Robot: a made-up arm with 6 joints.
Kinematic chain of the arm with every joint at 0, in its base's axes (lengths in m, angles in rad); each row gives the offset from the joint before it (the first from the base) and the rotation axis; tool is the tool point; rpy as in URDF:
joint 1: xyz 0 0 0.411 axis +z
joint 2: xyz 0 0 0 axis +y
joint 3: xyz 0.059 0 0.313 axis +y
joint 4: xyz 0.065 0 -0.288 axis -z
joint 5: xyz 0 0 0 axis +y
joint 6: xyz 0.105 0 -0.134 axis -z
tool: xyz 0 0 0 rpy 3.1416 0 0
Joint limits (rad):
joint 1: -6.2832..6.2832
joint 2: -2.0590..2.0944
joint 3: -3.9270..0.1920
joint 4: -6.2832..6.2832
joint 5: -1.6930..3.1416
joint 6: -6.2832..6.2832
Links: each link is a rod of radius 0.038 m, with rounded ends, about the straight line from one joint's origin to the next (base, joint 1, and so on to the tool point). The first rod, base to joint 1, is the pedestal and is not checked.
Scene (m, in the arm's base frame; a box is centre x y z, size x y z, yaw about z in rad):
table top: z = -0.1
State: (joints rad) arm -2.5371 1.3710 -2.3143 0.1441 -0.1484 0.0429
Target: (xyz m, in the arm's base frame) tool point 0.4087 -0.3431 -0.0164
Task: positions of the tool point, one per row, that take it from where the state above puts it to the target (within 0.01 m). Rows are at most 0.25 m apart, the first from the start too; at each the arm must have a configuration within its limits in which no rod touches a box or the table.
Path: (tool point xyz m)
1: -0.4687 -0.5718 0.2611
2: -0.2659 -0.6623 0.1954
3: -0.0506 -0.6777 0.1335
4: 0.1492 -0.6200 0.0766
5: 0.3082 -0.5015 0.0262
6: 0.4087 -0.3431 -0.0164

